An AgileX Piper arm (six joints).
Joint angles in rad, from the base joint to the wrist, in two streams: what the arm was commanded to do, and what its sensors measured. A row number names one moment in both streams.
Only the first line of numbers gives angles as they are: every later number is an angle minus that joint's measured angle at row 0.
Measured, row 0:
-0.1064 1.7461 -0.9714 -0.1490 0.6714 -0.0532
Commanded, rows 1 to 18:
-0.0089 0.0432 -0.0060 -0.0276 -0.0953 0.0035
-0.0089 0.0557 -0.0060 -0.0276 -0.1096 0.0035
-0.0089 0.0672 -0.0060 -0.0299 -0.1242 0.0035
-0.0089 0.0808 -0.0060 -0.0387 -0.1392 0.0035
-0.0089 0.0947 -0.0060 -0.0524 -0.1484 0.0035
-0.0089 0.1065 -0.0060 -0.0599 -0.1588 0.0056
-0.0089 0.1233 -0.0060 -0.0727 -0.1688 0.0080
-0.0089 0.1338 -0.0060 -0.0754 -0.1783 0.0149
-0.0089 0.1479 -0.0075 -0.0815 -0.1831 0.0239
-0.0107 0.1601 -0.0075 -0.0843 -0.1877 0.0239
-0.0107 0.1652 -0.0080 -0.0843 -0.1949 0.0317
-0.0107 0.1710 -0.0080 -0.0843 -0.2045 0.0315
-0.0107 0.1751 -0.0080 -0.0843 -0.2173 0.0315
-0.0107 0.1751 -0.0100 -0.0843 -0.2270 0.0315
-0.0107 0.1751 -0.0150 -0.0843 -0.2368 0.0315
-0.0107 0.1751 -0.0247 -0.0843 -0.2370 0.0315
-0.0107 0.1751 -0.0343 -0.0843 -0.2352 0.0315
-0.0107 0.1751 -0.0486 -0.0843 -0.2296 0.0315
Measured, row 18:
-0.0023 0.1736 -0.0068 -0.0765 -0.2076 0.0251
